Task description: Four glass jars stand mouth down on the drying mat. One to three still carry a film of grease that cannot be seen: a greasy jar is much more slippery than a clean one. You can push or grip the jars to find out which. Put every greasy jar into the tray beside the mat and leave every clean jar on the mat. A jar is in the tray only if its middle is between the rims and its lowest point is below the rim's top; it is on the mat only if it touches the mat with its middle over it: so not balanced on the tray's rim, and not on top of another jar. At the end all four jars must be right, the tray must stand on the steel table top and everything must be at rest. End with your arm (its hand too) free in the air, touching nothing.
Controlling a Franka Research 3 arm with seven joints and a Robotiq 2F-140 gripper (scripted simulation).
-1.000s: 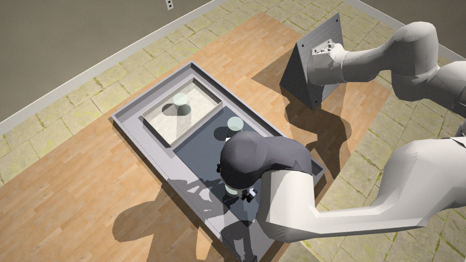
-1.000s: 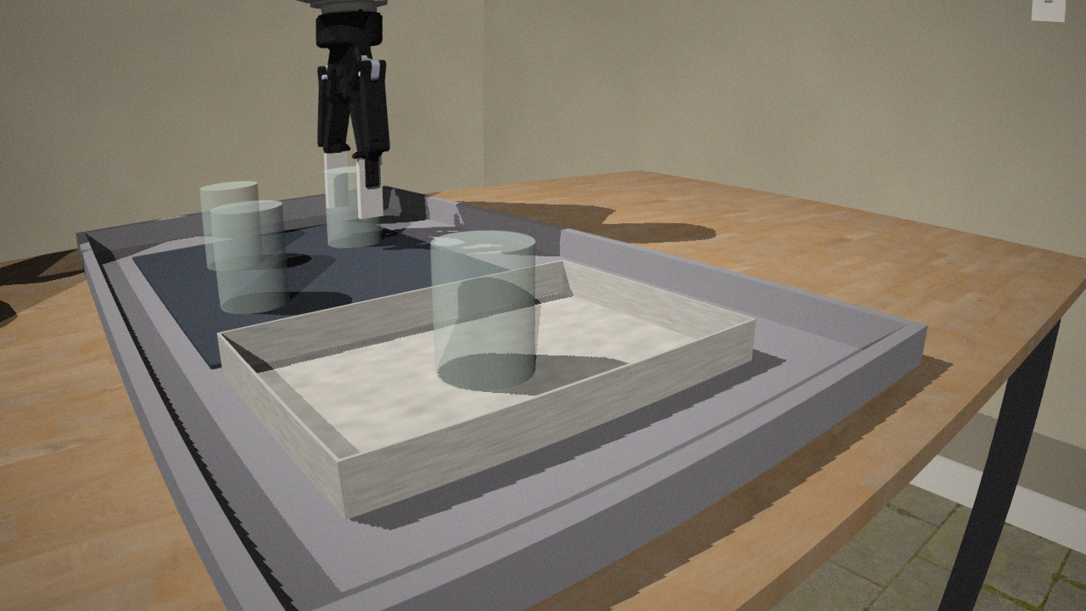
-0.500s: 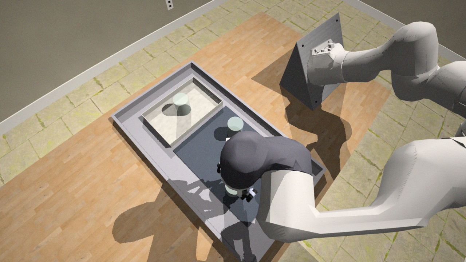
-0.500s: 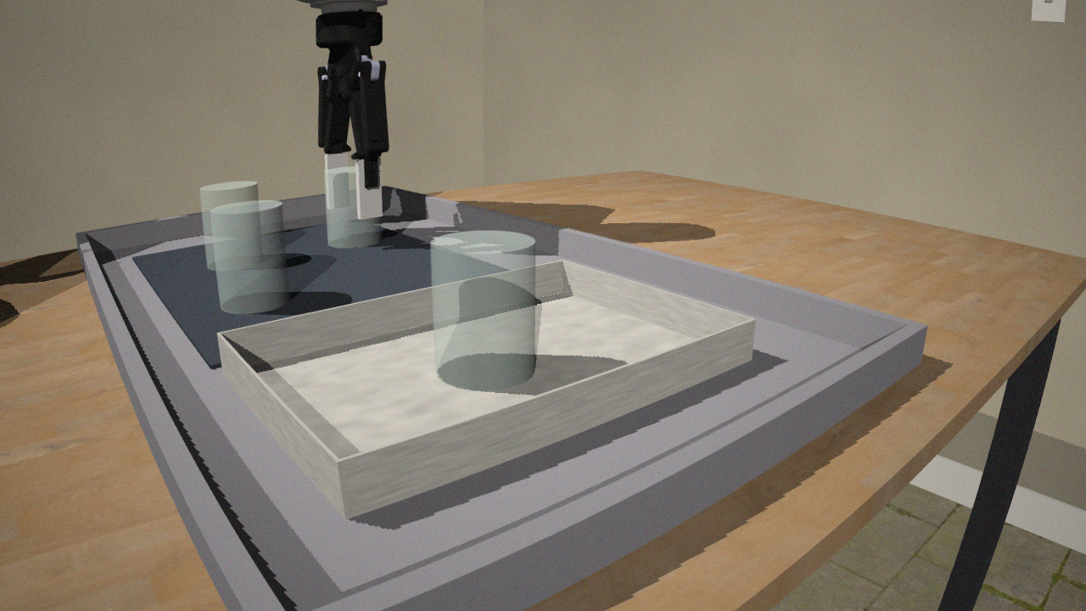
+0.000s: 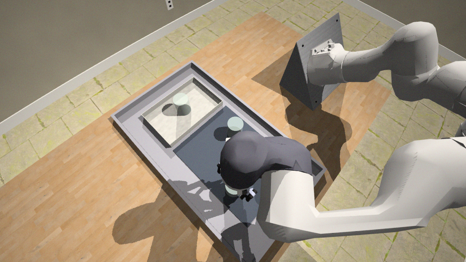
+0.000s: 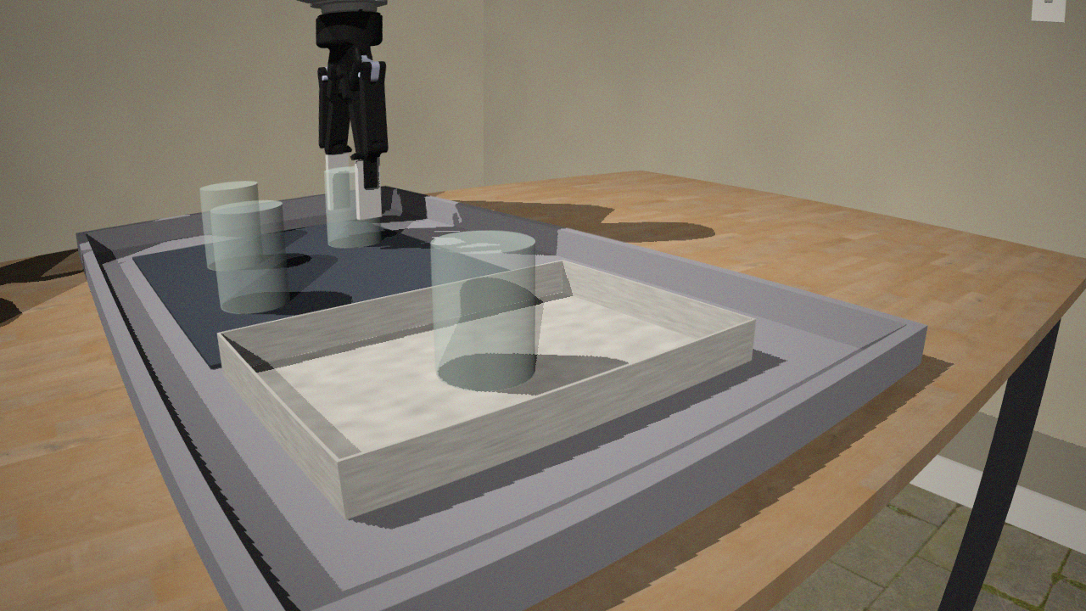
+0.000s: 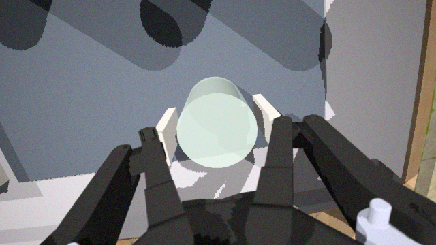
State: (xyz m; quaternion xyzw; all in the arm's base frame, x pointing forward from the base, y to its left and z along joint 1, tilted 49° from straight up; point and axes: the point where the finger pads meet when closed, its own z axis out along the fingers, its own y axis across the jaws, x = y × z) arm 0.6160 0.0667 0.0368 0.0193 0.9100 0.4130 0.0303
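The dark drying mat lies 90 mm behind my hand, 80 mm to the right of it and 60 mm below it. From my hand the other things lie so: tray: 400 mm to the right, 100 mm behind, 60 mm below; then steel table top: 180 mm to the right, 80 mm behind, 60 mm below.
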